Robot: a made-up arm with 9 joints. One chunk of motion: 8 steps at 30 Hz.
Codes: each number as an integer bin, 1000 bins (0 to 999) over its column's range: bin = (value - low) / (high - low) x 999, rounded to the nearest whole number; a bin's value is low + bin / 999 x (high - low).
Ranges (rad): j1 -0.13..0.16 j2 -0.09..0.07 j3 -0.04..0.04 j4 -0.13..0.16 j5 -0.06..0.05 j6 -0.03..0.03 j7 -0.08..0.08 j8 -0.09..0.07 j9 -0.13..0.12
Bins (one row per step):
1: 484 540 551 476 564 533 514 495 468
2: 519 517 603 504 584 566 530 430 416
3: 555 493 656 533 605 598 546 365 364
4: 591 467 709 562 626 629 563 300 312
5: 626 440 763 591 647 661 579 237 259
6: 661 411 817 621 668 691 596 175 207
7: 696 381 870 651 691 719 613 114 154
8: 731 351 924 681 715 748 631 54 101
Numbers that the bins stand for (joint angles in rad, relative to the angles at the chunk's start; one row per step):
1: 0.0105 -0.0035 0.0041 0.0082 0.0021 0.0020 0.0023 -0.0107 -0.0129
2: 0.0207 -0.0072 0.0083 0.0163 0.0043 0.0040 0.0049 -0.0211 -0.0259
3: 0.0311 -0.0110 0.0125 0.0247 0.0066 0.0059 0.0074 -0.0315 -0.0389
4: 0.0416 -0.0152 0.0168 0.0331 0.0089 0.0078 0.0102 -0.0420 -0.0519
5: 0.0517 -0.0195 0.0211 0.0416 0.0112 0.0097 0.0127 -0.0520 -0.0652
6: 0.0619 -0.0242 0.0254 0.0503 0.0136 0.0115 0.0155 -0.0620 -0.0782
7: 0.0720 -0.0290 0.0297 0.0590 0.0161 0.0132 0.0182 -0.0717 -0.0915
8: 0.0822 -0.0338 0.0340 0.0677 0.0187 0.0149 0.0211 -0.0814 -0.1047

